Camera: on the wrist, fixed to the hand. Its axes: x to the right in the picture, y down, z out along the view.
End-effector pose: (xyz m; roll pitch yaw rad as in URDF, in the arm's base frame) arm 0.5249 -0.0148 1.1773 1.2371 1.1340 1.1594
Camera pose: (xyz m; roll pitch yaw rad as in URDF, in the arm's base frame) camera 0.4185 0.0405 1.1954 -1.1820 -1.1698 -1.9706
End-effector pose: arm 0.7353 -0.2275 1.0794 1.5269 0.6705 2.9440
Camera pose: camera 0.6940 -0.3318 1.1256 -1.4734 -0.7035 -0.1785
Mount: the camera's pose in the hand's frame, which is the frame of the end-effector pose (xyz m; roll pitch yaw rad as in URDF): -0.0130 0.0534 -0.1081 0.0659 -0.0160 3.1092
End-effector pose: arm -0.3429 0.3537 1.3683 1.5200 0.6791 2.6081
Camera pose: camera -0.4163 0.2685 1.4137 -1.4665 -0.7122 -0.5146
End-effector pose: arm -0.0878 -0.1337 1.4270 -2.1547 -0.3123 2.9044
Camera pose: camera -0.0432 -0.0214 1.4373 2.2219 0.3481 -0.2324
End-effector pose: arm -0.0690 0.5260 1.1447 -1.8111 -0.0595 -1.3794
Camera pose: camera -0.1867 0.5148 1.1178 1.8761 0.0948 1.7543
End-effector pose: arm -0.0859 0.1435 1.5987 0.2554 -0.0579 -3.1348
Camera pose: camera -0.0777 0.0646 1.5070 -0.1910 0.0342 -0.0205
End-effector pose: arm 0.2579 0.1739 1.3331 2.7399 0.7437 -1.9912
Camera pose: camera 0.2223 0.1110 1.4305 -2.7073 -0.7410 1.1993
